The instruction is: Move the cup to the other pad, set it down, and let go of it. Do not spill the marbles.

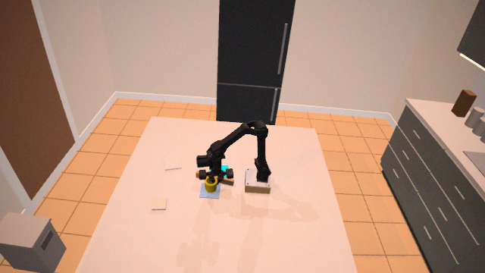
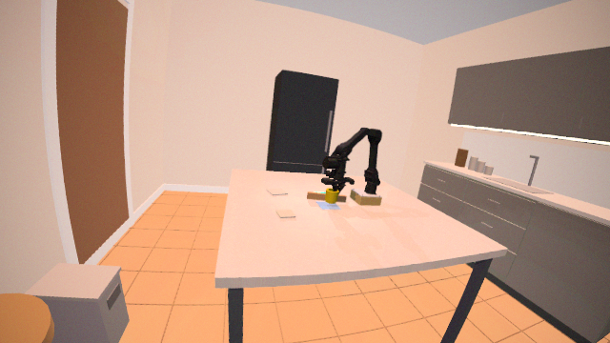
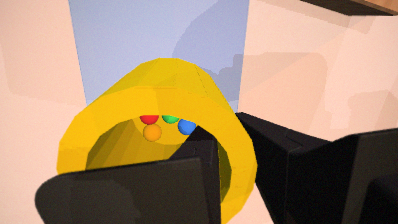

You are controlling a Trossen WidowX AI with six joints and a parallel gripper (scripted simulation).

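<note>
The cyan pad is 17 cm to the right of my gripper tip, 7 cm below it and 1 cm ahead of it. The rest, counted from my gripper tip: orange marble 4 cm ahead, 2 cm to the left, 2 cm below; then yellow cup 2 cm ahead, 1 cm to the left; then wooden bar 9 cm to the right, 5 cm below, 2 cm ahead.
</note>
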